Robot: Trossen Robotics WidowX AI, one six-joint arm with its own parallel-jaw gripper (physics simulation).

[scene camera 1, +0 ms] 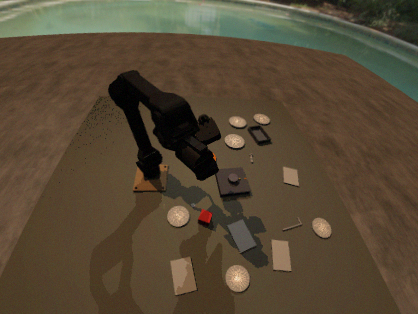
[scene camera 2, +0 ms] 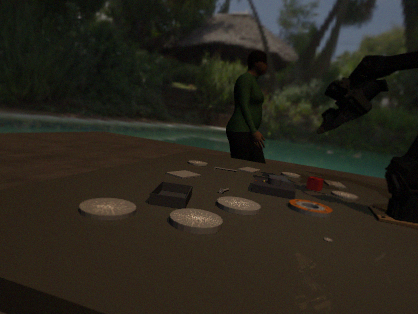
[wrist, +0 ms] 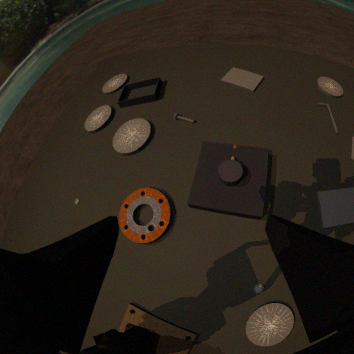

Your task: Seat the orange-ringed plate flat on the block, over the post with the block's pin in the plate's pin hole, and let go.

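The orange-ringed plate [wrist: 145, 200] [scene camera 2: 297, 205] lies flat on the mat beside the block; a sliver of it shows past the arm in scene camera 1. A small pin hole [wrist: 151, 228] shows in its grey inner ring. The dark square block [wrist: 210, 195] [scene camera 1: 225, 189] [scene camera 2: 272, 190] carries a round post [wrist: 231, 171] [scene camera 1: 233, 177] [scene camera 2: 278, 180]. A small yellow dot [wrist: 233, 158] shows beside the post, and an orange dot [wrist: 235, 147] near the block's edge. My gripper [wrist: 194, 224] [scene camera 1: 216, 154] [scene camera 2: 322, 127] is open and empty, high above the mat.
A red cube [scene camera 1: 205, 216] [scene camera 2: 314, 183] and a blue-grey card [scene camera 1: 242, 235] [wrist: 337, 207] lie near the block. A dark open tray [scene camera 1: 259, 134] [scene camera 2: 170, 195] [wrist: 140, 92], a bolt [wrist: 184, 118], a bent rod [scene camera 1: 292, 225], several pale discs and flat cards lie around.
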